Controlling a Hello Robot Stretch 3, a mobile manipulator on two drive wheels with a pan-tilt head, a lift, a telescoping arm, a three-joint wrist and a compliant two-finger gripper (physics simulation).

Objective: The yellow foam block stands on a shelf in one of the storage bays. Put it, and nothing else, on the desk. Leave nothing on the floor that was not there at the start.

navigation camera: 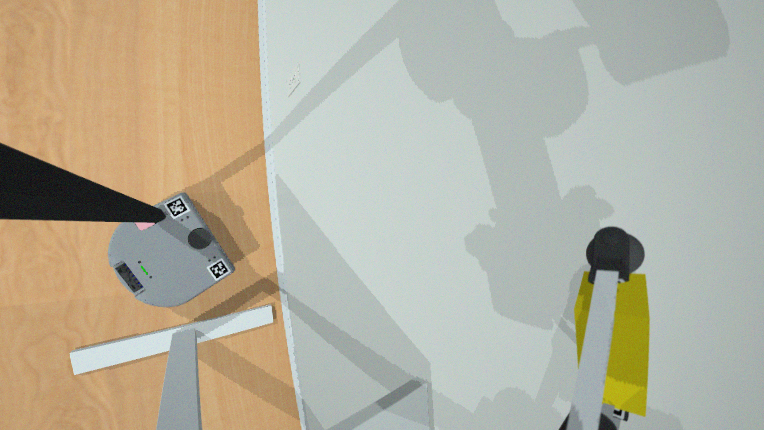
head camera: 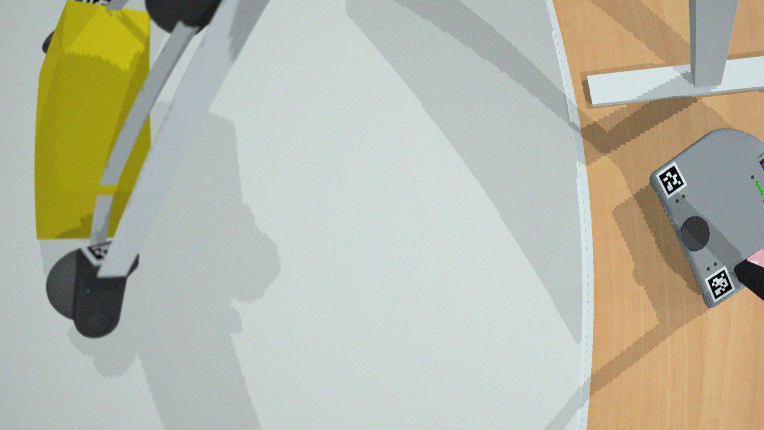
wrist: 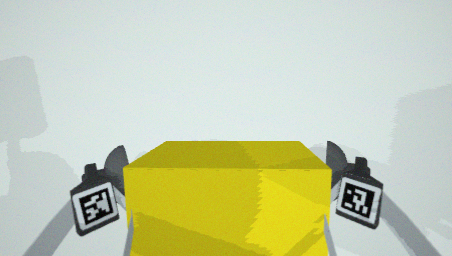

Labels:
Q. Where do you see my gripper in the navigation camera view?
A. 620,305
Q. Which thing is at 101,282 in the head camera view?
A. My gripper.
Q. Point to a yellow foam block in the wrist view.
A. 181,190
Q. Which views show the yellow foam block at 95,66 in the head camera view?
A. The navigation camera view, the head camera view and the wrist view: all of them.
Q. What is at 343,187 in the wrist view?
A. My gripper.

